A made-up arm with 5 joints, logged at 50 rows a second.
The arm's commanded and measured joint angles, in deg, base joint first. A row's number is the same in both.
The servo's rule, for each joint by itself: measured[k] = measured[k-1] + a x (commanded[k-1-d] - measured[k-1]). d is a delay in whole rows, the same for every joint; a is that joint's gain. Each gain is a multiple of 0.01, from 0.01 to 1. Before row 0 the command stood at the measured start. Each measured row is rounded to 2 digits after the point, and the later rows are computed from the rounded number. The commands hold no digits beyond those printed.
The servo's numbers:
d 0
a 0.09 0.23 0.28 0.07 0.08
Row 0, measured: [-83.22, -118.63, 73.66, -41.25, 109.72]
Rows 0 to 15, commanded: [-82.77, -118.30, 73.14, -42.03, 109.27]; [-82.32, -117.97, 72.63, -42.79, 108.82]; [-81.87, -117.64, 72.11, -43.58, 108.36]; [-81.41, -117.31, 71.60, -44.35, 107.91]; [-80.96, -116.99, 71.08, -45.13, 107.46]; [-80.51, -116.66, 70.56, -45.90, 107.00]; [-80.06, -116.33, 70.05, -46.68, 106.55]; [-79.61, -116.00, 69.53, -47.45, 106.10]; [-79.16, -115.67, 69.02, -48.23, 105.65]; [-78.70, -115.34, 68.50, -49.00, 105.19]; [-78.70, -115.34, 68.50, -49.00, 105.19]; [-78.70, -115.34, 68.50, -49.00, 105.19]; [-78.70, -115.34, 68.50, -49.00, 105.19]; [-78.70, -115.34, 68.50, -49.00, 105.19]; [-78.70, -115.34, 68.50, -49.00, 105.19]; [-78.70, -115.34, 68.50, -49.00, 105.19]
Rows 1 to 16, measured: [-83.18, -118.55, 73.51, -41.30, 109.68]; [-83.10, -118.42, 73.26, -41.40, 109.61]; [-82.99, -118.24, 72.94, -41.55, 109.51]; [-82.85, -118.03, 72.56, -41.75, 109.38]; [-82.68, -117.79, 72.15, -41.99, 109.23]; [-82.48, -117.53, 71.70, -42.26, 109.05]; [-82.26, -117.25, 71.24, -42.57, 108.85]; [-82.02, -116.96, 70.76, -42.91, 108.63]; [-81.76, -116.66, 70.27, -43.28, 108.39]; [-81.48, -116.36, 69.77, -43.68, 108.13]; [-81.23, -116.13, 69.41, -44.05, 107.89]; [-81.00, -115.95, 69.16, -44.40, 107.67]; [-80.79, -115.81, 68.98, -44.72, 107.47]; [-80.60, -115.70, 68.85, -45.02, 107.29]; [-80.43, -115.62, 68.75, -45.30, 107.12]; [-80.27, -115.56, 68.68, -45.56, 106.97]
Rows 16 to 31, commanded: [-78.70, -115.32, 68.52, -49.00, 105.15]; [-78.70, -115.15, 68.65, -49.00, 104.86]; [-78.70, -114.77, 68.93, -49.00, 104.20]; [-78.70, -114.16, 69.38, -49.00, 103.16]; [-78.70, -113.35, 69.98, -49.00, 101.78]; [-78.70, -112.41, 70.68, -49.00, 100.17]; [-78.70, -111.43, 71.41, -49.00, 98.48]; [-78.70, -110.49, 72.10, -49.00, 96.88]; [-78.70, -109.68, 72.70, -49.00, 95.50]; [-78.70, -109.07, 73.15, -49.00, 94.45]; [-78.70, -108.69, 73.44, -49.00, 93.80]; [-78.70, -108.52, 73.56, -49.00, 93.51]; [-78.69, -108.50, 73.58, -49.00, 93.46]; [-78.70, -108.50, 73.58, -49.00, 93.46]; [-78.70, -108.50, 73.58, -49.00, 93.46]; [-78.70, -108.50, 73.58, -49.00, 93.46]
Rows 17 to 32, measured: [-80.13, -115.50, 68.64, -45.80, 106.82]; [-80.00, -115.42, 68.64, -46.02, 106.66]; [-79.88, -115.27, 68.72, -46.23, 106.46]; [-79.77, -115.01, 68.90, -46.42, 106.20]; [-79.67, -114.63, 69.20, -46.60, 105.85]; [-79.58, -114.12, 69.61, -46.77, 105.40]; [-79.50, -113.50, 70.11, -46.93, 104.85]; [-79.43, -112.81, 70.67, -47.07, 104.21]; [-79.36, -112.09, 71.24, -47.21, 103.51]; [-79.30, -111.40, 71.77, -47.34, 102.79]; [-79.25, -110.78, 72.24, -47.46, 102.07]; [-79.20, -110.26, 72.61, -47.57, 101.39]; [-79.15, -109.86, 72.88, -47.67, 100.76]; [-79.11, -109.55, 73.08, -47.76, 100.18]; [-79.07, -109.31, 73.22, -47.85, 99.64]; [-79.04, -109.12, 73.32, -47.93, 99.15]
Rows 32 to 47, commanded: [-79.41, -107.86, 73.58, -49.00, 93.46]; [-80.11, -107.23, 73.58, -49.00, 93.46]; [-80.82, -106.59, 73.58, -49.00, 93.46]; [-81.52, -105.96, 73.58, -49.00, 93.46]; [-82.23, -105.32, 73.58, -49.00, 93.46]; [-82.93, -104.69, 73.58, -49.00, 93.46]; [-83.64, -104.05, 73.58, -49.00, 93.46]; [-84.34, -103.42, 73.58, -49.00, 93.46]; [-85.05, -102.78, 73.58, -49.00, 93.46]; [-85.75, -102.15, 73.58, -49.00, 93.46]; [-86.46, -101.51, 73.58, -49.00, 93.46]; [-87.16, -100.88, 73.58, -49.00, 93.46]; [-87.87, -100.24, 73.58, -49.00, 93.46]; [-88.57, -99.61, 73.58, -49.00, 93.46]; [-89.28, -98.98, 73.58, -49.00, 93.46]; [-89.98, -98.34, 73.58, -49.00, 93.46]
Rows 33 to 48, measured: [-79.07, -108.83, 73.39, -48.00, 98.69]; [-79.16, -108.46, 73.44, -48.07, 98.27]; [-79.31, -108.03, 73.48, -48.14, 97.89]; [-79.51, -107.55, 73.51, -48.20, 97.54]; [-79.75, -107.04, 73.53, -48.26, 97.21]; [-80.04, -106.50, 73.54, -48.31, 96.91]; [-80.36, -105.94, 73.55, -48.36, 96.63]; [-80.72, -105.36, 73.56, -48.40, 96.38]; [-81.11, -104.77, 73.57, -48.44, 96.15]; [-81.53, -104.17, 73.57, -48.48, 95.93]; [-81.97, -103.56, 73.57, -48.52, 95.73]; [-82.44, -102.94, 73.57, -48.55, 95.55]; [-82.93, -102.32, 73.57, -48.58, 95.38]; [-83.44, -101.70, 73.57, -48.61, 95.23]; [-83.97, -101.07, 73.57, -48.64, 95.09]; [-84.51, -100.44, 73.57, -48.67, 94.96]
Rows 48 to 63, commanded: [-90.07, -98.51, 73.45, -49.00, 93.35]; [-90.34, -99.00, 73.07, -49.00, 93.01]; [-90.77, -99.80, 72.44, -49.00, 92.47]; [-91.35, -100.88, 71.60, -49.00, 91.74]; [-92.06, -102.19, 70.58, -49.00, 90.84]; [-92.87, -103.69, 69.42, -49.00, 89.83]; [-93.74, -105.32, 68.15, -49.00, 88.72]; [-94.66, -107.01, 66.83, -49.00, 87.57]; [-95.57, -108.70, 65.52, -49.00, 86.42]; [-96.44, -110.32, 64.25, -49.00, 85.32]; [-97.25, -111.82, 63.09, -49.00, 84.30]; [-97.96, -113.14, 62.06, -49.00, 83.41]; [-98.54, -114.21, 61.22, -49.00, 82.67]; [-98.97, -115.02, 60.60, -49.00, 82.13]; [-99.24, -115.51, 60.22, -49.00, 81.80]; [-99.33, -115.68, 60.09, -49.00, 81.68]
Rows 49 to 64, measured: [-85.01, -100.00, 73.54, -48.69, 94.83]; [-85.49, -99.77, 73.41, -48.71, 94.68]; [-85.97, -99.78, 73.14, -48.73, 94.50]; [-86.45, -100.03, 72.71, -48.75, 94.28]; [-86.95, -100.53, 72.11, -48.77, 94.00]; [-87.48, -101.26, 71.36, -48.79, 93.67]; [-88.04, -102.19, 70.46, -48.80, 93.27]; [-88.64, -103.30, 69.44, -48.81, 92.81]; [-89.26, -104.54, 68.34, -48.82, 92.30]; [-89.91, -105.87, 67.19, -48.83, 91.74]; [-90.57, -107.24, 66.04, -48.84, 91.14]; [-91.24, -108.60, 64.93, -48.85, 90.52]; [-91.90, -109.89, 63.89, -48.86, 89.89]; [-92.54, -111.07, 62.97, -48.87, 89.27]; [-93.14, -112.09, 62.20, -48.88, 88.67]; [-93.70, -112.92, 61.61, -48.89, 88.11]
